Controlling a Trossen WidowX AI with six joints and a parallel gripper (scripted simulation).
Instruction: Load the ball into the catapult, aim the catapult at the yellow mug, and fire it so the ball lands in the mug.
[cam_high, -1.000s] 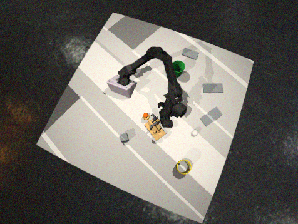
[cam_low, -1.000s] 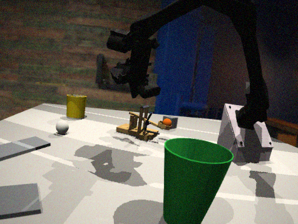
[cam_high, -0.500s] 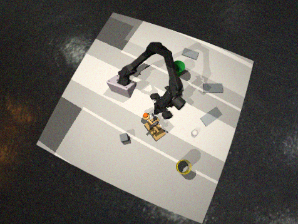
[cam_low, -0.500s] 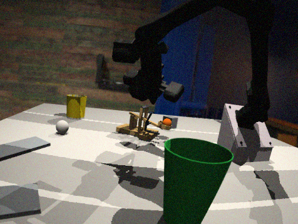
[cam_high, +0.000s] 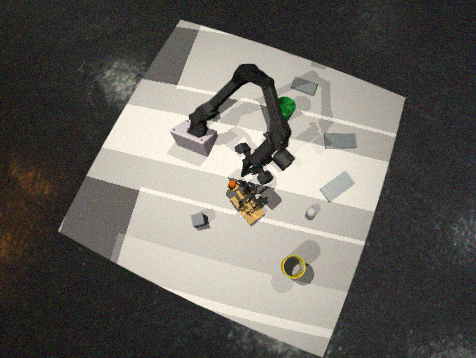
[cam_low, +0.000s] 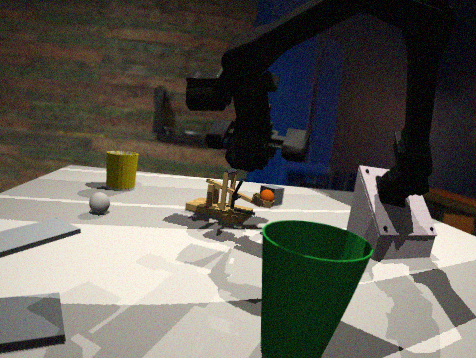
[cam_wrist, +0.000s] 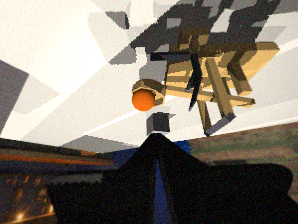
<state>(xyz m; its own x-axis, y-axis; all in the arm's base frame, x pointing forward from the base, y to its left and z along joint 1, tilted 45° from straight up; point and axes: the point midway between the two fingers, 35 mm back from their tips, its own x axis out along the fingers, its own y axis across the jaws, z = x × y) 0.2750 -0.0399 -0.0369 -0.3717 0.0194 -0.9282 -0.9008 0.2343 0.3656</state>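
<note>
Now: the orange ball 3 cm behind my gripper tip, 3 cm to the right of it and 7 cm below it. Also, from my gripper tip: wooden catapult 4 cm ahead, 5 cm to the right, 7 cm below; then white ball 32 cm ahead, 2 cm to the left, 10 cm below; then small grey cube 8 cm behind, 23 cm to the right, 10 cm below.
</note>
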